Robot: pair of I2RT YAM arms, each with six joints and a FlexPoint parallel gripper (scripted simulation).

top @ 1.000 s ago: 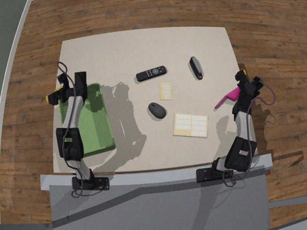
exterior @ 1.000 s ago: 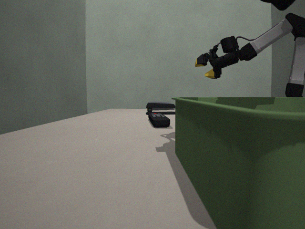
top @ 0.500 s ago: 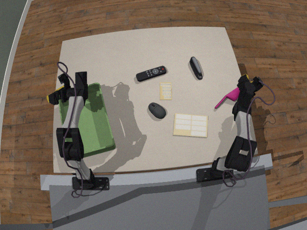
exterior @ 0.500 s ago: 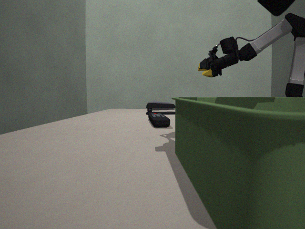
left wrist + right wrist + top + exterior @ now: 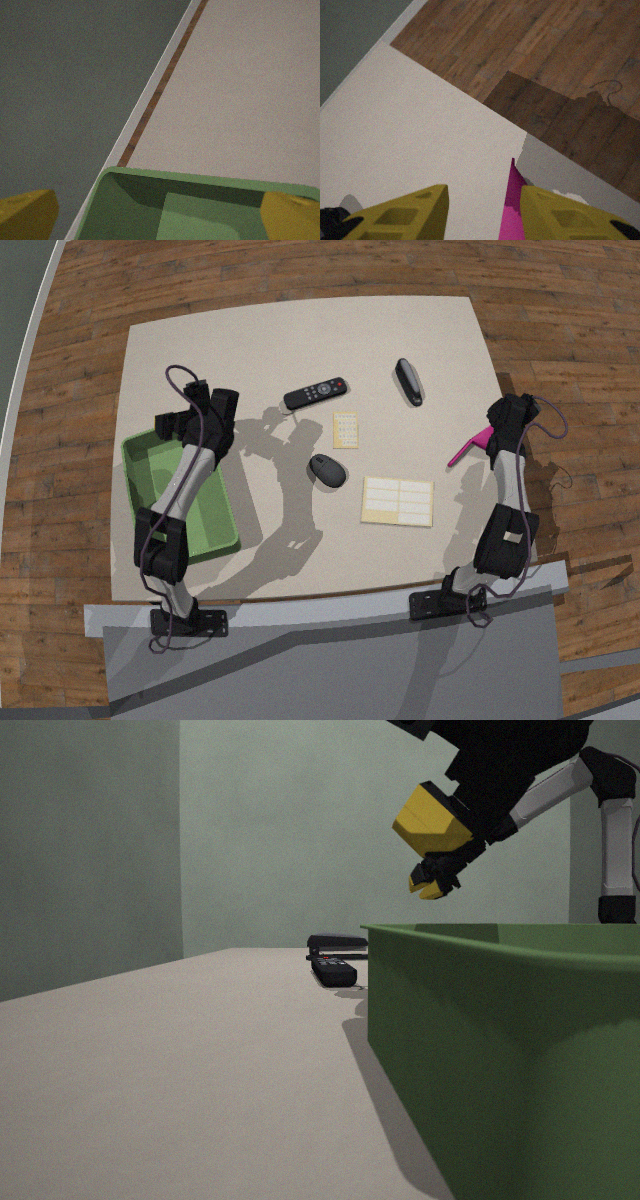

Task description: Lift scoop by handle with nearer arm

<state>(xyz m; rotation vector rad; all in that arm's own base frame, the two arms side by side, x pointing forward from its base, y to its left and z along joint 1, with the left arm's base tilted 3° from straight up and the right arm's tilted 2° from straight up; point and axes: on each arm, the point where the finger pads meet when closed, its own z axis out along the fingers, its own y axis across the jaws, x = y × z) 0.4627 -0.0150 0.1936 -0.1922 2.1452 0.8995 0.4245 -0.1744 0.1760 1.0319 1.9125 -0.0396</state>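
The magenta scoop lies 120 mm below my right hand, 40 mm to the left of it and 20 mm behind it. The rest, counted from my right hand: card 400 mm to the left, 150 mm below, 50 mm ahead; stapler 210 mm to the left, 170 mm ahead, 120 mm below; gridded sheet 290 mm to the left, 150 mm behind, 140 mm below.
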